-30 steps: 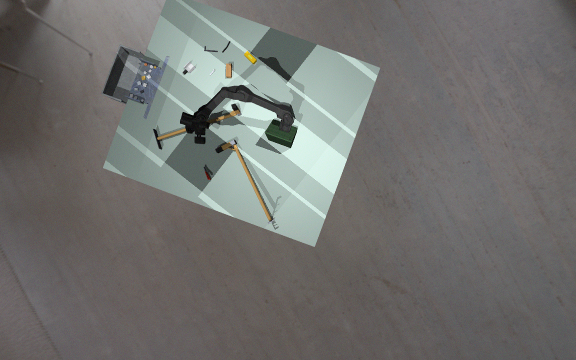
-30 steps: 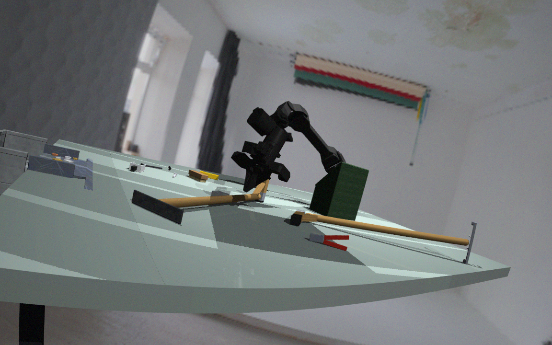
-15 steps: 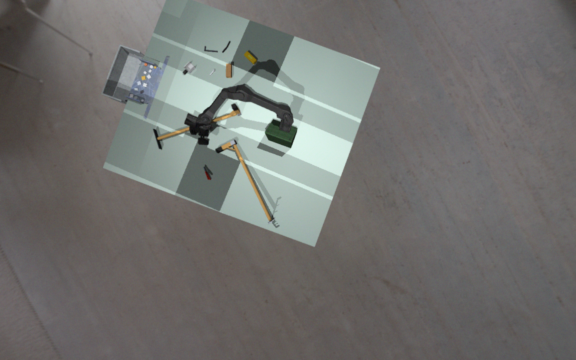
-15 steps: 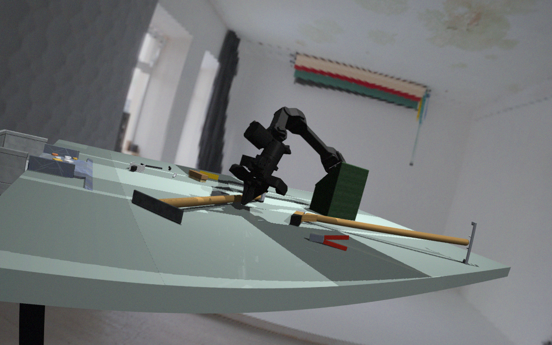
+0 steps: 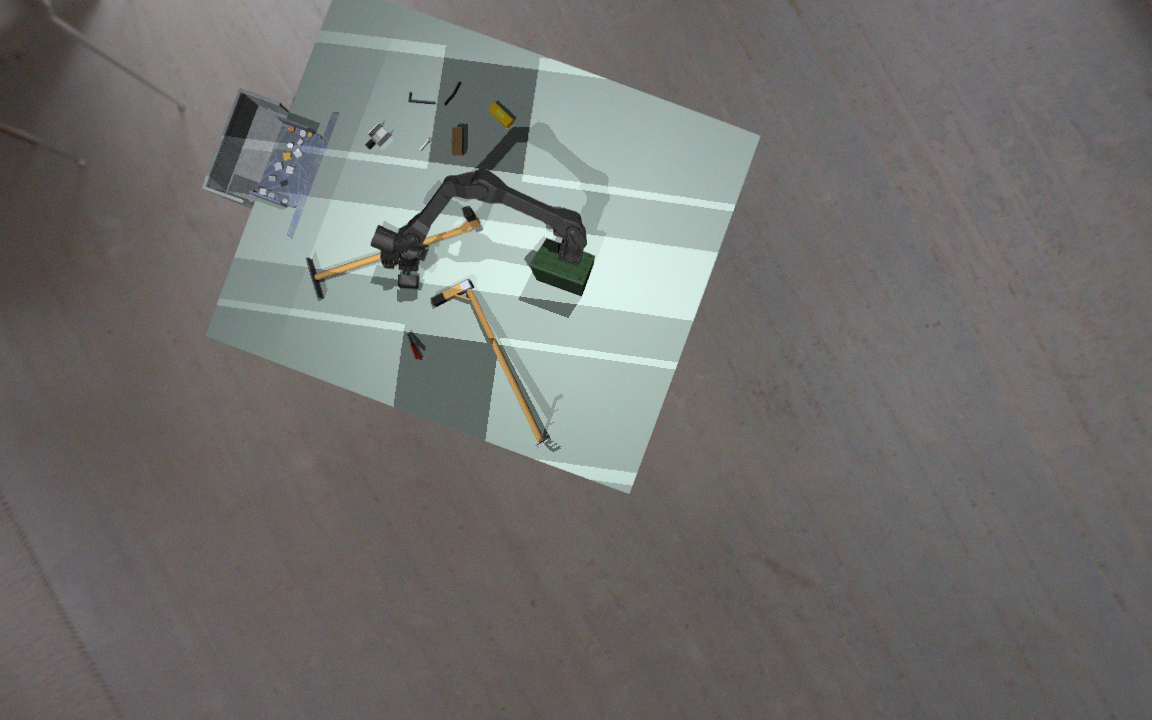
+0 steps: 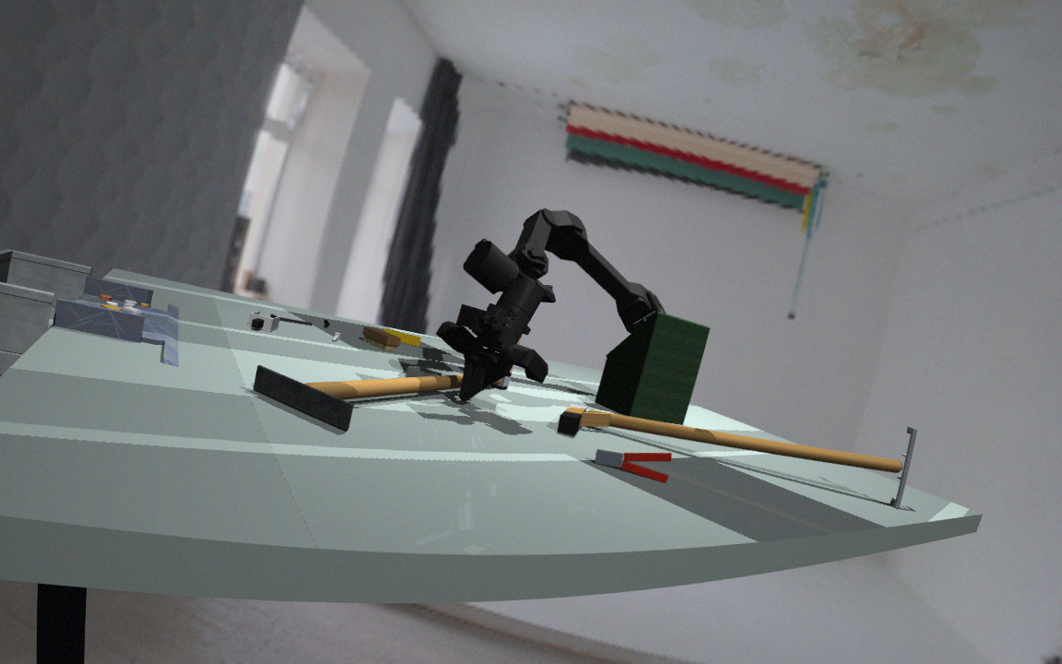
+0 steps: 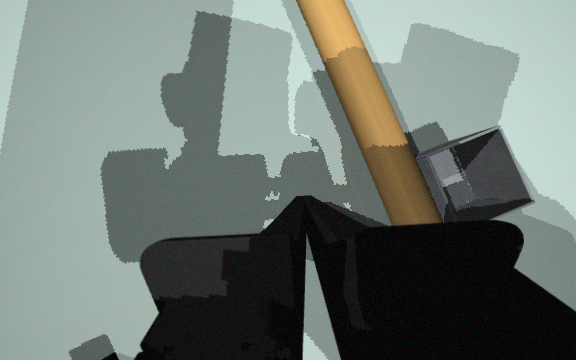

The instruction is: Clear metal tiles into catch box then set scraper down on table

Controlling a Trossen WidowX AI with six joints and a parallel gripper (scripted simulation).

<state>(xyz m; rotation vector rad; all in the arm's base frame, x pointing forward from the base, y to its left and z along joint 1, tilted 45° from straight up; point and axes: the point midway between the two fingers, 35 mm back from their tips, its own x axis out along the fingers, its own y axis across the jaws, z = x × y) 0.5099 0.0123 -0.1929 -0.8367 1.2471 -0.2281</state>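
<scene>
Right now my gripper tip is 5 cm below the long scraper, 4 cm short of it and 3 cm to the left of it. Round my gripper tip: wooden block (44 cm to the right, 4 cm behind); then small grey box (8 cm to the right, 3 cm ahead); then red-handled tool (26 cm to the left, 10 cm behind).
</scene>
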